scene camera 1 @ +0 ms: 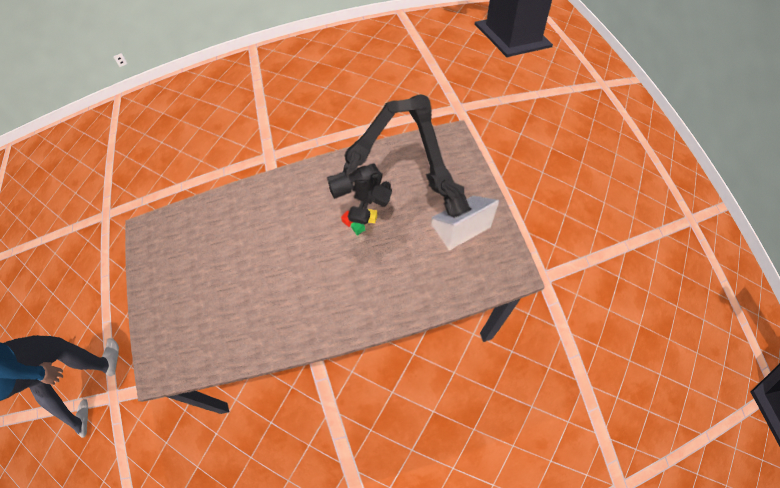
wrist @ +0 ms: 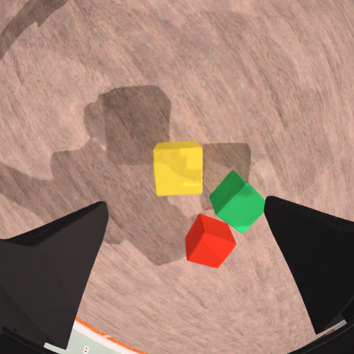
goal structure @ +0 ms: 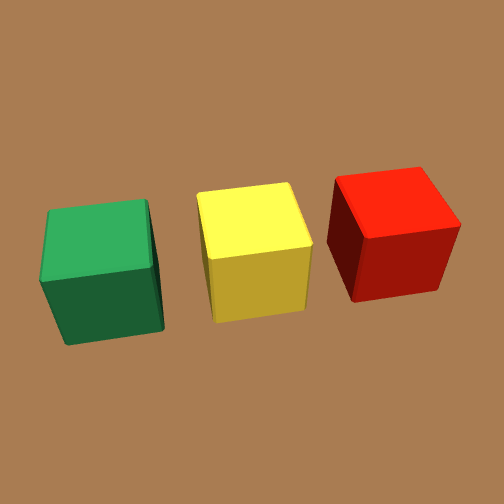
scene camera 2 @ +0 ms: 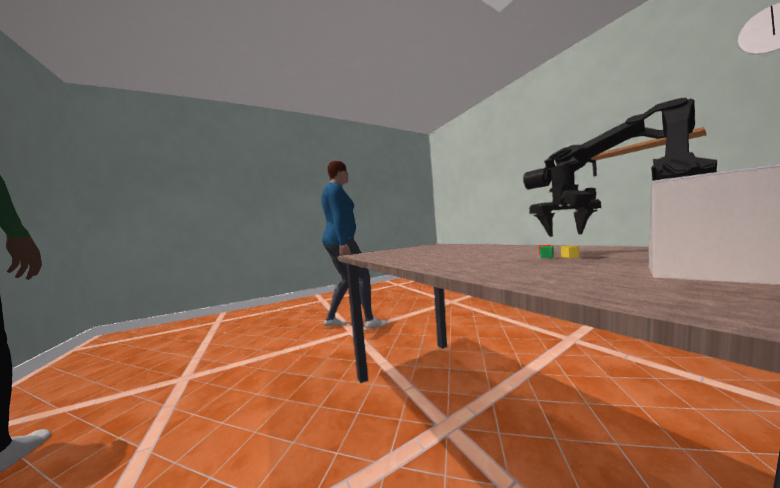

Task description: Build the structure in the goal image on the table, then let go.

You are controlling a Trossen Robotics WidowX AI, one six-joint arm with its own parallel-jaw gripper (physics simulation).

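Places are measured from the arm's base along level axes (x ahead, y left, z up), in millimetres.
Pixels of known places: gripper, fingertip midpoint: (scene camera 1: pixel 367 209) (scene camera 2: pixel 565 235); arm's base at its link origin: (scene camera 1: pixel 460 212) (scene camera 2: pixel 700 208).
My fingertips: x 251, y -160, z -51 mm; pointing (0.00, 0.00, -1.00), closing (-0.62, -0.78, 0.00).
Note:
Ahead of a thing's pixels: the offset from my fingertips to its middle. Level surfaces: height alone.
A yellow cube @[dx -10, dy +2, dz -49 mm] (scene camera 1: pixel 373 216) (scene camera 2: pixel 570 251) (wrist: pixel 178 171) lies on the table, apart from the other two cubes. A green cube @[dx +46, dy +22, dz -49 mm] (scene camera 1: pixel 358 229) (scene camera 2: pixel 547 252) (wrist: pixel 241 206) and a red cube @[dx +64, dy -22, dz -49 mm] (scene camera 1: pixel 346 218) (wrist: pixel 207 245) lie on the table very close together, turned at angles; whether they touch is not clear. In the second scene view the red cube is mostly hidden behind the green one. My gripper (scene camera 1: pixel 371 204) (scene camera 2: pixel 565 234) (wrist: pixel 187 208) is open and empty, pointing down above the cubes. In the wrist view the green cube shows beside the right fingertip.
The brown table @[dz -65 mm] (scene camera 1: pixel 241 276) (scene camera 2: pixel 488 270) carries the arm's white base block (scene camera 1: pixel 472 225) (scene camera 2: pixel 713 224) at its right. A person in blue (scene camera 1: pixel 17 368) (scene camera 2: pixel 338 212) stands off the table's far left end. A dark pillar (scene camera 1: pixel 517 25) stands on the floor.

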